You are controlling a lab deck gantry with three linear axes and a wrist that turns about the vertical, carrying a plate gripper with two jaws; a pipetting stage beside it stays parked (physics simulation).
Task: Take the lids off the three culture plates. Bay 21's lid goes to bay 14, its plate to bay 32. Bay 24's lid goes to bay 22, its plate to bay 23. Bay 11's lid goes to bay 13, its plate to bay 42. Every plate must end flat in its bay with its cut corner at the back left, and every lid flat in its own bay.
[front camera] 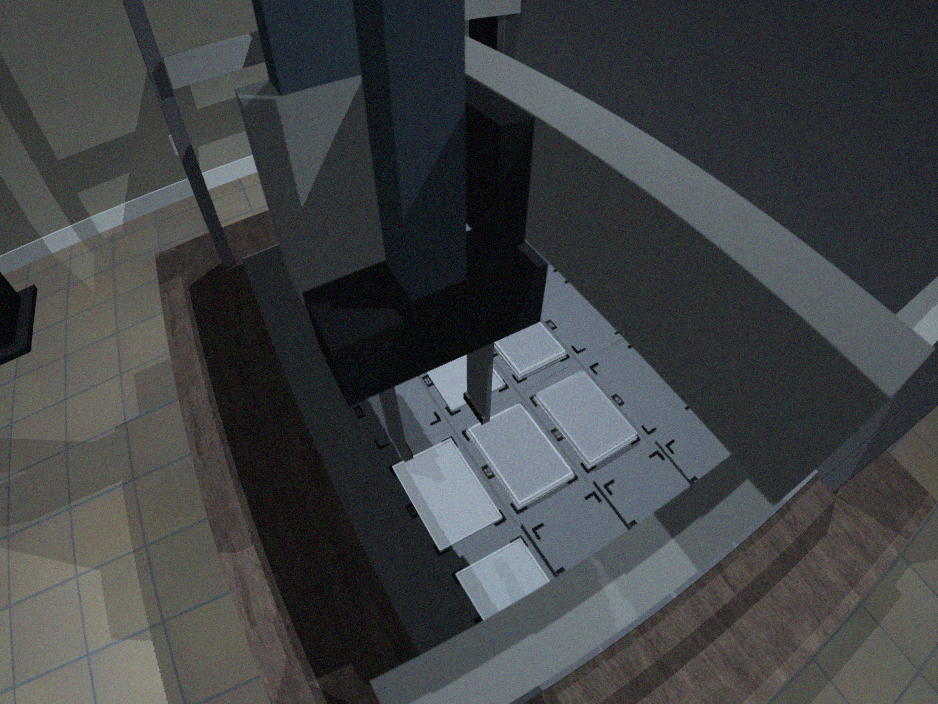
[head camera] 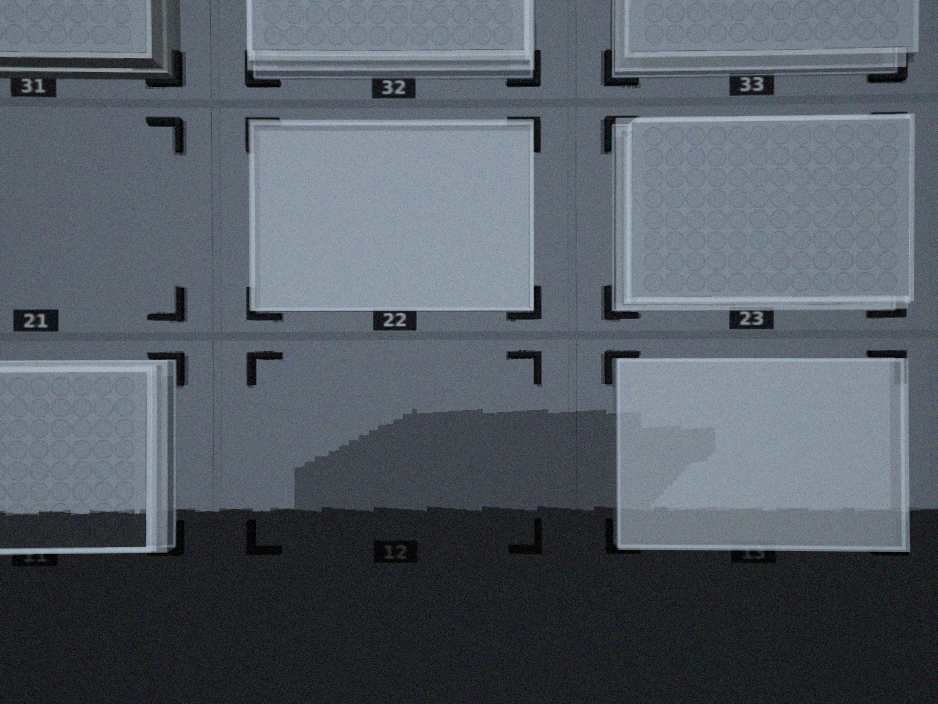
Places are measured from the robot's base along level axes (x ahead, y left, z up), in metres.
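Pixels of known places: gripper, fingertip midpoint: (front camera: pixel 439 427).
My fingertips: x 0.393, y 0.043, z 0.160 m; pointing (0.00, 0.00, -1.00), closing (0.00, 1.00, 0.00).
Observation:
For each thing: its middle in the pictures, then the offset to it from my fingertips. "spot": a spot on its surface instead.
- bay 22, surface spot: (head camera: pixel 390 215) (front camera: pixel 456 364) spot: dx -0.165, dy +0.107, dz -0.152 m
- bay 13, surface spot: (head camera: pixel 765 454) (front camera: pixel 446 492) spot: dx +0.001, dy +0.000, dz -0.152 m
- bay 14, surface spot: (front camera: pixel 503 579) spot: dx +0.132, dy +0.000, dz -0.137 m
- bay 31, surface spot: (head camera: pixel 75 26) spot: dx -0.298, dy +0.186, dz -0.146 m
- bay 33, surface spot: (head camera: pixel 765 26) (front camera: pixel 568 421) spot: dx -0.003, dy +0.185, dz -0.146 m
My gripper (front camera: pixel 441 438) hangs open, nothing between its jaws, above the deck at the back left of bay 13; it does not show in the head view. A plate (head camera: pixel 68 447) with its wells showing sits in bay 11, hidden in the front view. Lids lie flat in bay 22 (front camera: pixel 447 378) (head camera: pixel 390 215), bay 13 (front camera: pixel 447 492) (head camera: pixel 765 454) and bay 14 (front camera: pixel 503 579). A plate (front camera: pixel 519 454) (head camera: pixel 769 208) without a lid sits in bay 23, cut corner at the back left. Another plate (front camera: pixel 530 347) (head camera: pixel 390 26) sits in bay 32; its back edge is outside the head view.
Other plates stand in bay 31 (head camera: pixel 75 26) and bay 33 (front camera: pixel 585 416) (head camera: pixel 765 26). The gripper's dark body (front camera: pixel 447 325) hides much of the back of the deck in the front view. A raised grey rim (front camera: pixel 704 181) borders the right side. Dark shadow crosses the front row.

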